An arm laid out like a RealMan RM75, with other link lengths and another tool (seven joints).
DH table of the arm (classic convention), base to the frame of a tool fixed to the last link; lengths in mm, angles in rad. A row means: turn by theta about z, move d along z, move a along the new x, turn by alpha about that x. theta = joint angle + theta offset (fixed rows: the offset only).
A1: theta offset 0, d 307.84, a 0, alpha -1.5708
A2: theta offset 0, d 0, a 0, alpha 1.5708
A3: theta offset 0, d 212.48, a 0, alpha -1.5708
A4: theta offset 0, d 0, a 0, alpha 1.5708
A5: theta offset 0, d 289.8, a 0, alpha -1.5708
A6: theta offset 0, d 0, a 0, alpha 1.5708
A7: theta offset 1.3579, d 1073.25, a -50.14, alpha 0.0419
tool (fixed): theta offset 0, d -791.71, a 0, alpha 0
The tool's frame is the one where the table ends.
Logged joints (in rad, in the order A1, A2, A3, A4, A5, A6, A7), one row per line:
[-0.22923, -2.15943, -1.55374, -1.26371, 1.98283, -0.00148, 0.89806]
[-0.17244, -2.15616, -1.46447, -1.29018, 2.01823, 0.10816, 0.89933]
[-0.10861, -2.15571, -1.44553, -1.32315, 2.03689, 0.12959, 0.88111]
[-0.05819, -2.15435, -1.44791, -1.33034, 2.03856, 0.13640, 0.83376]
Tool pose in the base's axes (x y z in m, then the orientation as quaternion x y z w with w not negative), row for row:
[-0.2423, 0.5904, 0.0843, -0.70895, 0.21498, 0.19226, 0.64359]
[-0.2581, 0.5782, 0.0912, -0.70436, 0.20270, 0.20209, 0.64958]
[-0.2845, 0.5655, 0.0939, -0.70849, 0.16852, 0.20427, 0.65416]
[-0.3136, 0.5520, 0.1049, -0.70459, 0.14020, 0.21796, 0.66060]
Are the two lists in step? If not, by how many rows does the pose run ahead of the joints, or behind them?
The pose runs 1 row ahead of the joints: the pose in row i belongs to the joints in row i + 1.
